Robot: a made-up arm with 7 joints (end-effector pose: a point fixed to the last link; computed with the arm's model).
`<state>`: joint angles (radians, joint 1 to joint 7).
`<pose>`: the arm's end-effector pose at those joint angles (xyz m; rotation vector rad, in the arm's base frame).
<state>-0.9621 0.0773 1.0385 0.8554 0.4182 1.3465 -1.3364</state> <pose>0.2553 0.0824 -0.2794 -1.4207 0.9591 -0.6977</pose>
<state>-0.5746 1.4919 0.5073 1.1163 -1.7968 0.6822 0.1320</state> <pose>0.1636 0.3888 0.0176 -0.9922 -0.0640 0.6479</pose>
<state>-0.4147 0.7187 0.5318 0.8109 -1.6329 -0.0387 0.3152</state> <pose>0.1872 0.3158 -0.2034 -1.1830 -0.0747 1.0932</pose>
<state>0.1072 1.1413 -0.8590 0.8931 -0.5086 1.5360 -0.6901</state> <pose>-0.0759 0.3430 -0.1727 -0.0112 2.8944 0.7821</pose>
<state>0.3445 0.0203 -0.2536 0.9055 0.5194 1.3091 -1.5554</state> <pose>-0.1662 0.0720 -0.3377 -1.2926 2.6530 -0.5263</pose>
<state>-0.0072 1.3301 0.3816 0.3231 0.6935 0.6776 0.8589</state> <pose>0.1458 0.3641 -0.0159 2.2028 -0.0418 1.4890</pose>
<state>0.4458 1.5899 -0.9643 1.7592 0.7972 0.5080 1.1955</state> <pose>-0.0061 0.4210 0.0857 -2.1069 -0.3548 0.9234</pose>
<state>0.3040 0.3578 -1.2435 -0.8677 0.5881 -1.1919 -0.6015</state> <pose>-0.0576 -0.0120 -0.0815 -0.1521 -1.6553 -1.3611</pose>
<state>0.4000 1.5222 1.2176 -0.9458 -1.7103 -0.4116 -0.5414</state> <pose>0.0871 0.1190 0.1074 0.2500 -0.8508 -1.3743</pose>
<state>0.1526 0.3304 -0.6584 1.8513 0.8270 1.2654 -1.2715</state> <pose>-0.1498 0.2338 -0.2536 -0.1853 -2.5239 -0.1921</pose>
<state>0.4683 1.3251 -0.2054 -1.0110 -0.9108 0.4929 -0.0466</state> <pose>0.0469 0.1123 -0.1271 0.1565 0.8509 -0.9557</pose>
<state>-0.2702 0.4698 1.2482 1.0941 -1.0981 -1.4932 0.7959</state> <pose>-0.0091 0.2826 -0.2378 -0.3524 -1.2410 2.7278</pose>
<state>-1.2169 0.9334 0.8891 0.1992 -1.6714 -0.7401 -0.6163</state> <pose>0.1589 0.3159 0.0884 -0.5869 -2.4323 -0.0488</pose>
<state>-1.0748 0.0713 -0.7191 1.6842 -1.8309 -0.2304 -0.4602</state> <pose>0.3031 0.0385 -0.2826 -0.8432 0.3773 0.0413</pose>
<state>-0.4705 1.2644 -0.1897 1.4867 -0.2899 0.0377 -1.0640</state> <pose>0.0959 0.4176 -0.1150 0.1989 1.2435 0.0339</pose>
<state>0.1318 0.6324 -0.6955 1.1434 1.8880 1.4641 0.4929</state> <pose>-0.0066 0.2405 -0.2791 -2.8424 0.0710 0.2152</pose>
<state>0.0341 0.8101 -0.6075 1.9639 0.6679 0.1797 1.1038</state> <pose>-0.1212 0.3551 -0.1984 2.6312 1.2812 -0.2892</pose>
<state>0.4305 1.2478 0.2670 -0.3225 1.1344 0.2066 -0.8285</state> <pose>0.1350 0.2424 -0.0924 2.2065 1.0995 -0.5523</pose>
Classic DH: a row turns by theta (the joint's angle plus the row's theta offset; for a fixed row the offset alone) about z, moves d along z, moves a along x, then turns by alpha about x. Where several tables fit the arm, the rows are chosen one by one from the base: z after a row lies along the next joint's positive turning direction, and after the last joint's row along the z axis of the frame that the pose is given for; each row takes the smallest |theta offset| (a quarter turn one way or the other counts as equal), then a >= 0, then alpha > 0; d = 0 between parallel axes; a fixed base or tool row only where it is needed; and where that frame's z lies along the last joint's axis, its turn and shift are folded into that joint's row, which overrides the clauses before.
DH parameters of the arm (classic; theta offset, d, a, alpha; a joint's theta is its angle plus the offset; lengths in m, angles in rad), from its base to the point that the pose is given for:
base (fixed): -0.071 0 0 -1.3004
joint 1: -1.3111 0.0311 -0.0112 -1.5708
joint 2: 1.2915 0 -0.009 1.5708
joint 3: 1.5708 -0.218 0.0149 -1.5708
joint 4: 1.5708 0.002 0.0102 1.5708
joint 5: 0 0.1213 0.0001 -1.5708
joint 6: -1.5708 0 0.0713 1.5708
joint 7: 0 -0.0004 0 0

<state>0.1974 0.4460 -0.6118 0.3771 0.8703 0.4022 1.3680</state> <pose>0.0040 0.1083 -0.3525 1.6447 -0.1480 0.2991</pose>
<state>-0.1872 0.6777 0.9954 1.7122 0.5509 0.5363 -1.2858</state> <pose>-0.0553 0.2618 -0.3207 -1.1990 1.4967 -0.0180</pose>
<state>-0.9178 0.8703 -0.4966 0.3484 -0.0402 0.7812 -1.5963</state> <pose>0.3203 0.1810 -0.1234 0.3199 1.1859 -1.2558</pose>
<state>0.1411 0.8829 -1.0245 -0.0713 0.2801 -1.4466 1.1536</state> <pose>-0.0207 0.0749 -0.1983 -0.4490 -0.3664 -0.3193</pose>
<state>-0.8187 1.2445 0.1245 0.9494 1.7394 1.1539 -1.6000</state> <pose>0.1750 0.3521 0.0360 0.4785 1.8453 1.0568</pose>
